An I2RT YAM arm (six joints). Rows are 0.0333 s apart.
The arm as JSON. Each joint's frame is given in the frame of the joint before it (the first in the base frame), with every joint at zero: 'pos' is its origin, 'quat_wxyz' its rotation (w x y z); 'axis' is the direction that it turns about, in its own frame. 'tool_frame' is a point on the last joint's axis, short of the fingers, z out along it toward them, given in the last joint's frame.
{
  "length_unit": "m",
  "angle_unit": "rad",
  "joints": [
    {
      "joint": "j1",
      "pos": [
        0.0,
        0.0,
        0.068
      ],
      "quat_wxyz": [
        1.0,
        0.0,
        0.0,
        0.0
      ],
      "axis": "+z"
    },
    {
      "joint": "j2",
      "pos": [
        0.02,
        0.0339,
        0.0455
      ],
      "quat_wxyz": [
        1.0,
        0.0,
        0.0,
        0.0
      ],
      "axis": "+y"
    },
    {
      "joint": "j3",
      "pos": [
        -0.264,
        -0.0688,
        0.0
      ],
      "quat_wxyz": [
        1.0,
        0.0,
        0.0,
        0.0
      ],
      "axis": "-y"
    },
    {
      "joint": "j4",
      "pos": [
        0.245,
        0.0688,
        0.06
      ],
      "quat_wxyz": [
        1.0,
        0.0,
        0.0,
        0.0
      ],
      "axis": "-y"
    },
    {
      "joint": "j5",
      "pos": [
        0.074,
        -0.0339,
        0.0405
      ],
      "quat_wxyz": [
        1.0,
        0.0,
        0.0,
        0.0
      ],
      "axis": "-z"
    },
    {
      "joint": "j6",
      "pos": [
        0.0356,
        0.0,
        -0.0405
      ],
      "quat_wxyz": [
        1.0,
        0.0,
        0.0,
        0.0
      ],
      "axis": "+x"
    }
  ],
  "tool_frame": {
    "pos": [
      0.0,
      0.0,
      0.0
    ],
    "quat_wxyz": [
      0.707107,
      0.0,
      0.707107,
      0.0
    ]
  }
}
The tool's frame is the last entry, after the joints.
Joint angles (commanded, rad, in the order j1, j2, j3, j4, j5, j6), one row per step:
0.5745, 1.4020, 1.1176, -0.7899, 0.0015, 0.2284
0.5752, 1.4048, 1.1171, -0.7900, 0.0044, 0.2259
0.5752, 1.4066, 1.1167, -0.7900, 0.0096, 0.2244
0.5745, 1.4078, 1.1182, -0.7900, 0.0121, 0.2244
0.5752, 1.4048, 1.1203, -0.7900, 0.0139, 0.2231
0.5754, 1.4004, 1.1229, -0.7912, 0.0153, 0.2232
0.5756, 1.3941, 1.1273, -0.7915, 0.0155, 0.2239
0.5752, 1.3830, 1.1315, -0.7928, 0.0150, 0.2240
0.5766, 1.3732, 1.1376, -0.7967, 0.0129, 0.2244
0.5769, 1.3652, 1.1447, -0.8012, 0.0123, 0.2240
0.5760, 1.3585, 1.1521, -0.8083, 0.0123, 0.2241
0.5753, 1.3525, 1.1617, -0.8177, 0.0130, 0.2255
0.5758, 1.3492, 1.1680, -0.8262, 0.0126, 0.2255
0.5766, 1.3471, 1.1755, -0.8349, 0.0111, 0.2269
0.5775, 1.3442, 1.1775, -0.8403, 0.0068, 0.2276
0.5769, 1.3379, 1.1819, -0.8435, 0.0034, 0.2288
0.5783, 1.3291, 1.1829, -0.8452, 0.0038, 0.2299
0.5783, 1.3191, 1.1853, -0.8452, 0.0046, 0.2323
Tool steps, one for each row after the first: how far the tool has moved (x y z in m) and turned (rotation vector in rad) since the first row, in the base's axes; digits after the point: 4 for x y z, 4 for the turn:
0.0003, 0.0003, -0.0009, -0.0050, 0.0008, 0.0015
0.0005, 0.0002, -0.0015, -0.0106, -0.0002, 0.0004
0.0010, 0.0002, -0.0013, -0.0123, -0.0016, -0.0015
0.0007, 0.0002, 0.0001, -0.0114, -0.0071, -0.0005
0.0003, -0.0001, 0.0020, -0.0092, -0.0126, -0.0011
-0.0002, -0.0004, 0.0049, -0.0034, -0.0212, -0.0017
-0.0014, -0.0012, 0.0090, 0.0046, -0.0327, -0.0021
-0.0028, -0.0016, 0.0132, 0.0129, -0.0417, -0.0001
-0.0038, -0.0021, 0.0172, 0.0189, -0.0504, 0.0008
-0.0047, -0.0030, 0.0208, 0.0228, -0.0562, -0.0002
-0.0055, -0.0038, 0.0247, 0.0262, -0.0614, -0.0025
-0.0063, -0.0041, 0.0270, 0.0271, -0.0621, -0.0018
-0.0070, -0.0042, 0.0294, 0.0293, -0.0618, -0.0015
-0.0079, -0.0044, 0.0304, 0.0325, -0.0591, 0.0010
-0.0089, -0.0050, 0.0332, 0.0395, -0.0635, 0.0011
-0.0105, -0.0057, 0.0356, 0.0442, -0.0702, 0.0013
-0.0119, -0.0067, 0.0388, 0.0514, -0.0803, -0.0011

